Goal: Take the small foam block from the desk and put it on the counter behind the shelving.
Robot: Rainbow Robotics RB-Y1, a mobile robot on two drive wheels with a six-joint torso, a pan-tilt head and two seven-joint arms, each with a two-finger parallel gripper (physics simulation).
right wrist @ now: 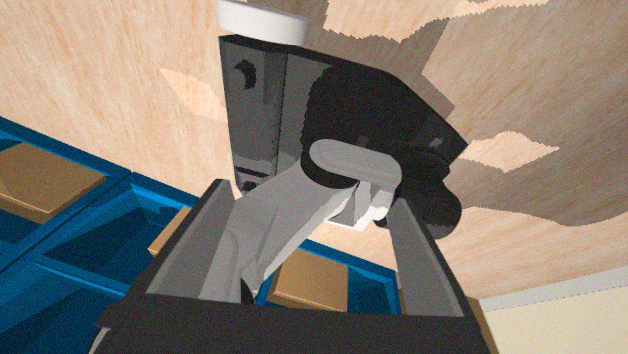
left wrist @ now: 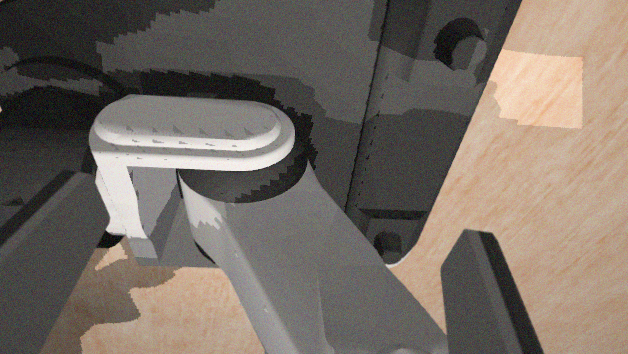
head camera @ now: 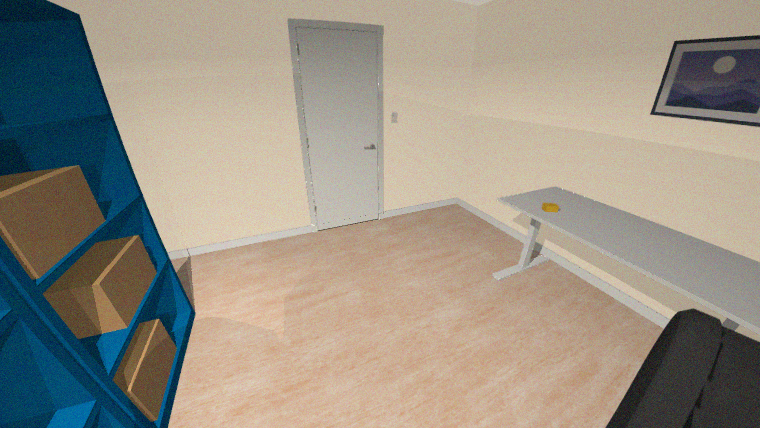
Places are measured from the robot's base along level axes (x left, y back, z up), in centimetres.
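Pixels of known places: left gripper, between the fingertips: (left wrist: 275, 222); right gripper, between the fingertips: (right wrist: 313, 198).
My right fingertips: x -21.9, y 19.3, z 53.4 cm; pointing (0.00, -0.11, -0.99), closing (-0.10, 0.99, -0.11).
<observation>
Behind a point stands the place of what it marks.
The small foam block (head camera: 550, 207) {x -193.5, y -45.4, z 75.6 cm} is yellow and lies near the far left end of the grey desk (head camera: 638, 239) {x -200.7, y 7.6, z 72.0 cm} in the head view. The blue shelving (head camera: 53, 79) {x 57.2, y -174.0, z 162.8 cm} (right wrist: 65, 147) {x 50.1, y -119.1, z 2.5 cm} stands at the left of the head view and also shows in the right wrist view. The counter does not show in the head view. My left gripper (left wrist: 275, 222) {x 23.8, y 18.2, z 53.4 cm} is open, its fingers wide apart with no object held. My right gripper (right wrist: 313, 198) {x -21.9, y 19.3, z 53.4 cm} is open too, with no object held. Both are seen over the robot's own body, away from the desk.
Brown boxes (head camera: 58, 217) (right wrist: 312, 280) sit in the shelving. A grey door (head camera: 340, 122) {x -126.3, y -232.1, z 120.1 cm} is in the far wall. A framed picture (head camera: 712, 79) {x -243.0, y 8.2, z 164.3 cm} hangs above the desk. Part of my dark right arm shows at the lower right of the head view. Wooden floor (head camera: 372, 319) {x -72.6, y -95.3, z 0.0 cm} lies between shelving and desk.
</observation>
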